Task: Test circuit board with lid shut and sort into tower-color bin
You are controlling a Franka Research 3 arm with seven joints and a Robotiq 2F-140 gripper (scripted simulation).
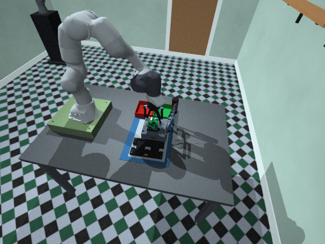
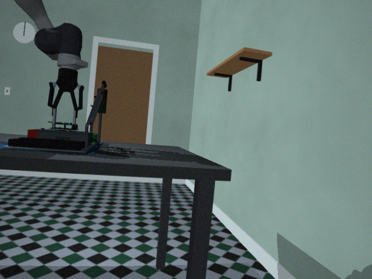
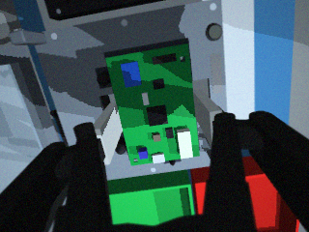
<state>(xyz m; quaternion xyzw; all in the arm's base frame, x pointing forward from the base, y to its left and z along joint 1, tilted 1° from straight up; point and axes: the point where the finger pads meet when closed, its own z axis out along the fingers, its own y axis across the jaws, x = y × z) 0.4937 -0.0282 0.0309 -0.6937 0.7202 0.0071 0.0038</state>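
Now: the green circuit board 20 mm below my hand. From my hand the other things lie so: tester lid 120 mm ahead, 10 mm to the right, 70 mm above; tester plate 10 mm ahead, 10 mm to the left, 40 mm below; black latch hook 60 mm behind, 60 mm to the left, 20 mm below.
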